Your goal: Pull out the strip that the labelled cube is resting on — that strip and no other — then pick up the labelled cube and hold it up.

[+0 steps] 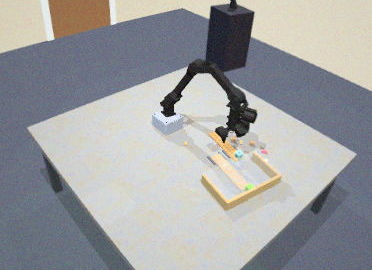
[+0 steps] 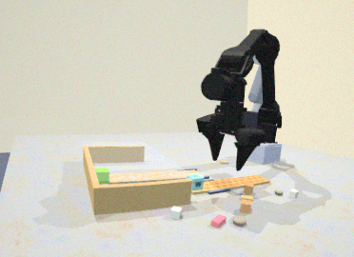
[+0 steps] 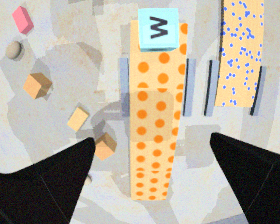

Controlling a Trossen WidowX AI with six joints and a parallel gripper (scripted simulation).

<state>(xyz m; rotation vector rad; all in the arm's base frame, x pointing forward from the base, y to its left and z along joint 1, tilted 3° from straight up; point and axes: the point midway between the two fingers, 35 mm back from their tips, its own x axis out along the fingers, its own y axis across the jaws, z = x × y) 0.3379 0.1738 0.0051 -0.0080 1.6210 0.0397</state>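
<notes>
Right now the orange dotted strip is 2 cm behind my gripper tip and 5 cm below it. Also, from my gripper tip: pink block (12 cm ahead, 15 cm to the left, 5 cm below).
</notes>
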